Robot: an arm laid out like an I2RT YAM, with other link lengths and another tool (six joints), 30 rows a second.
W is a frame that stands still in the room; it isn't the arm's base.
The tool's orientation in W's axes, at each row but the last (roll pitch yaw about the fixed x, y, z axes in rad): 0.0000, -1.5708, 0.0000; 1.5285, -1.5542, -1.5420; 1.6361, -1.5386, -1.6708; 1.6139, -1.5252, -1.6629; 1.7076, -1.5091, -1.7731
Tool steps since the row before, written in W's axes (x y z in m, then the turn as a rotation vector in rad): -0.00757, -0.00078, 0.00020, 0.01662, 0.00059, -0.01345; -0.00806, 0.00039, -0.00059, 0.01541, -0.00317, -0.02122; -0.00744, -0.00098, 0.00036, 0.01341, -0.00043, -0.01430; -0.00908, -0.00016, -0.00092, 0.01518, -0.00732, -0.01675; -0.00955, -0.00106, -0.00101, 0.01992, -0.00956, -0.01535
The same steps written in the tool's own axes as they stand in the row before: 0.00020, -0.00078, 0.00757, -0.01345, 0.00059, -0.01662; -0.00060, 0.00027, 0.00806, -0.02116, -0.00331, -0.01547; 0.00042, -0.00123, 0.00740, -0.01432, -0.00042, -0.01339; -0.00087, -0.00065, 0.00906, -0.01646, -0.00732, -0.01549; -0.00083, -0.00174, 0.00947, -0.01499, -0.00916, -0.02038
